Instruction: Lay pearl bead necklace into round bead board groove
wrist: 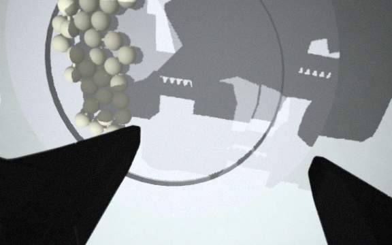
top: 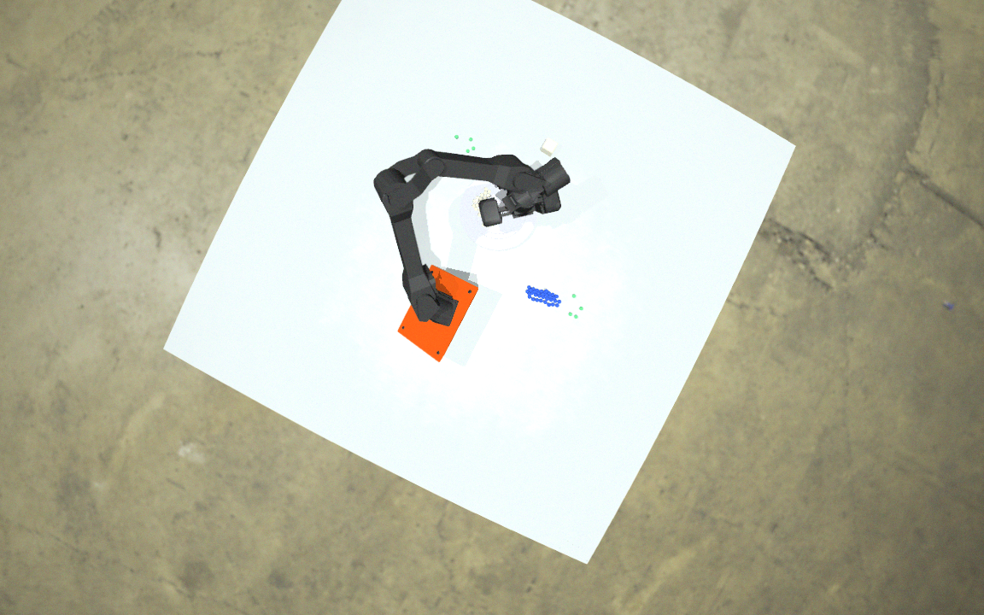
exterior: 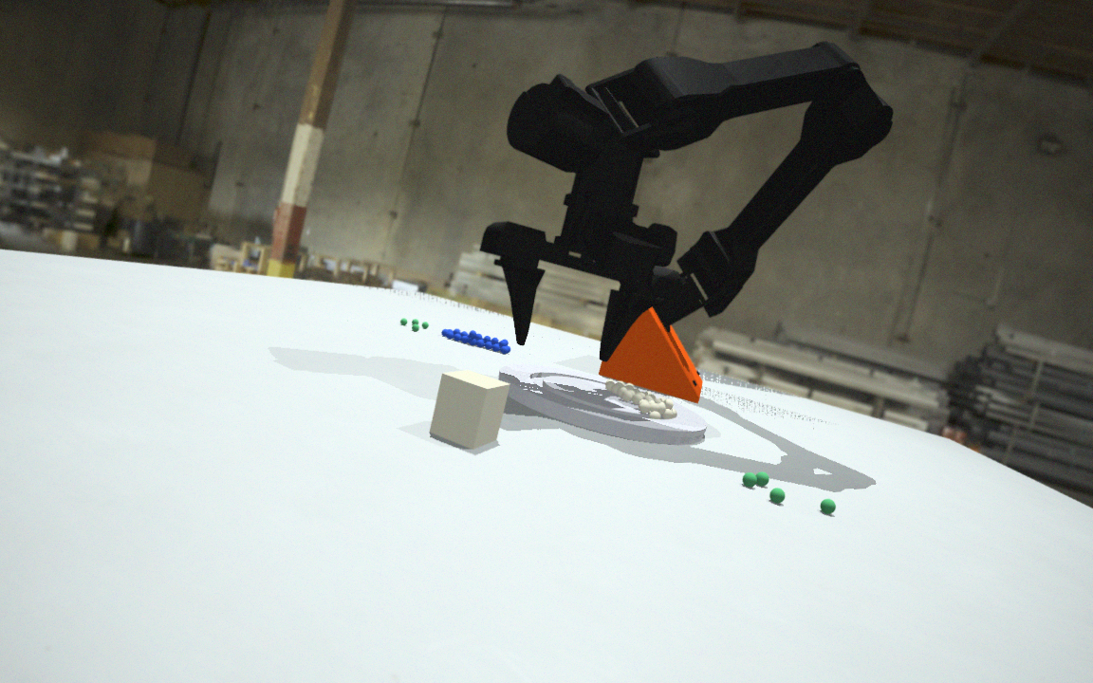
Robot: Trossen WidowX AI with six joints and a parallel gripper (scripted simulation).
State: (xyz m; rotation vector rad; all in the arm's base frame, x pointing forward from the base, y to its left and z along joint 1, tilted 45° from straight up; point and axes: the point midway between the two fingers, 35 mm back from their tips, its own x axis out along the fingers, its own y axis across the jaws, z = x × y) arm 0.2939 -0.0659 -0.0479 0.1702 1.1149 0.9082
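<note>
Right now my gripper tip is 50 mm to the right of the round bead board, 30 mm above it and 10 mm past it. The rest, counted from my gripper tip: cream cube (190 mm ahead, 20 mm to the right, 20 mm below).
</note>
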